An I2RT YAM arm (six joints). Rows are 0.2 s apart.
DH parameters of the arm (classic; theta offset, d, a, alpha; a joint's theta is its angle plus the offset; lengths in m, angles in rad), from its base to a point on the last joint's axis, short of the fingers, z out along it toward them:
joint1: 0 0.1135 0.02 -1.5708
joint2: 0 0 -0.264 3.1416
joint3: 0.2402 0 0.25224 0
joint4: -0.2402 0 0.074 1.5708
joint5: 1.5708 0 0 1.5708
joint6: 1.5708 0.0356 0 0
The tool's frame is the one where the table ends.
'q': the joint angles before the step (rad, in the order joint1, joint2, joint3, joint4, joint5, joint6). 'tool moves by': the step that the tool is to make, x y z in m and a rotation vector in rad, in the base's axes. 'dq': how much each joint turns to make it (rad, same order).
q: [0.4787 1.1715 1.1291 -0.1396 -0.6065 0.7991]
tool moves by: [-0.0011 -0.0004 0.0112 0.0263 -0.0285 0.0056]
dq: [-0.0002 -0.0011 0.0266 0.0161 -0.0074 0.0112]
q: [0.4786 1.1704 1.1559 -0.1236 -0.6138 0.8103]
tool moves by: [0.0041 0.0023 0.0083 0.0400 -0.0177 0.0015]
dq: [0.0001 0.0181 0.0222 0.0491 -0.0044 0.0331]
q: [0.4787 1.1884 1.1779 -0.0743 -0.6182 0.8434]
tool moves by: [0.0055 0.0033 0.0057 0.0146 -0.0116 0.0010]
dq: [0.0014 0.0263 0.0299 0.0188 -0.0001 0.0093]
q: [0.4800 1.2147 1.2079 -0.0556 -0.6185 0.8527]
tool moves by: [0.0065 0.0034 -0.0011 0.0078 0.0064 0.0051]
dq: [-0.0006 0.0262 0.0103 0.0207 -0.0063 0.0117]
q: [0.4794 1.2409 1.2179 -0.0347 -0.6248 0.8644]
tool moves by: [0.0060 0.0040 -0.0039 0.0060 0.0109 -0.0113]
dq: [0.0042 0.0228 -0.0010 0.0249 0.0149 0.0138]
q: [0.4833 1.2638 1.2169 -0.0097 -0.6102 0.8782]
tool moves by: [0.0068 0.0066 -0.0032 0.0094 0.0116 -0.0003]
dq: [0.0099 0.0316 0.0074 0.0282 0.0094 0.0174]
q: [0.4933 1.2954 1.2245 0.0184 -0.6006 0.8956]
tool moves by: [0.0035 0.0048 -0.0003 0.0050 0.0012 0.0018]
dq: [0.0091 0.0197 0.0110 0.0137 0.0070 0.0064]
